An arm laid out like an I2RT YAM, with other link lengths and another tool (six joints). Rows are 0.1 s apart.
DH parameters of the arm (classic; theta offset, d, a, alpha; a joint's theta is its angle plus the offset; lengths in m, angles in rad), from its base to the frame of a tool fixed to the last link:
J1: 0 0.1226 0.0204 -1.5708
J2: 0 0 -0.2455 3.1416
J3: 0.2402 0 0.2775 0
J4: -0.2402 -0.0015 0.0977 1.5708
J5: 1.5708 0.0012 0 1.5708
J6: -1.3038 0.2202 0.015 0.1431
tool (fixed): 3.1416 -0.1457 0 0
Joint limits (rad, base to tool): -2.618..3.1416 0..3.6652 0..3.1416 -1.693..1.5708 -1.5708..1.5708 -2.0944..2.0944
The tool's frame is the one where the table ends.
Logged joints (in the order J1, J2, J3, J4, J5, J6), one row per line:
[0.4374, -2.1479, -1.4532, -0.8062, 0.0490, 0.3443]
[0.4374, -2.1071, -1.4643, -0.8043, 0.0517, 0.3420]
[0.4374, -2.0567, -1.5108, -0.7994, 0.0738, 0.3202]
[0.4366, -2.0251, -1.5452, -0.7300, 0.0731, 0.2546]
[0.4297, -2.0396, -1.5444, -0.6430, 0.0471, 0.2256]
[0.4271, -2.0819, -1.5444, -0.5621, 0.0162, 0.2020]
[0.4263, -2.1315, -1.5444, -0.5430, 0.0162, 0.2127]
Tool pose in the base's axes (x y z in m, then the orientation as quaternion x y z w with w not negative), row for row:
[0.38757, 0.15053, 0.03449, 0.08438, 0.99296, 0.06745, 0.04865]
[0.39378, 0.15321, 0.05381, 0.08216, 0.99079, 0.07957, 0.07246]
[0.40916, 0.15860, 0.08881, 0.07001, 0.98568, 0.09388, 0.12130]
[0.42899, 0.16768, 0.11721, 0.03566, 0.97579, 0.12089, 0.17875]
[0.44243, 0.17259, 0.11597, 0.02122, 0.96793, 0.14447, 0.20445]
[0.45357, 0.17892, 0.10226, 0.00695, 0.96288, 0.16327, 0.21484]
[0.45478, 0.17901, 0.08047, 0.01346, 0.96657, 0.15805, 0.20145]
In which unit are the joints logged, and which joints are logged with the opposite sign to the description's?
The joints are logged in radians. Opposite sign: J2, J3.
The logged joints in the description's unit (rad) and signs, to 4 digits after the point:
[0.4374, 2.1479, 1.4532, -0.8062, 0.0490, 0.3443]
[0.4374, 2.1071, 1.4643, -0.8043, 0.0517, 0.3420]
[0.4374, 2.0567, 1.5108, -0.7994, 0.0738, 0.3202]
[0.4366, 2.0251, 1.5452, -0.7300, 0.0731, 0.2546]
[0.4297, 2.0396, 1.5444, -0.6430, 0.0471, 0.2256]
[0.4271, 2.0819, 1.5444, -0.5621, 0.0162, 0.2020]
[0.4263, 2.1315, 1.5444, -0.5430, 0.0162, 0.2127]

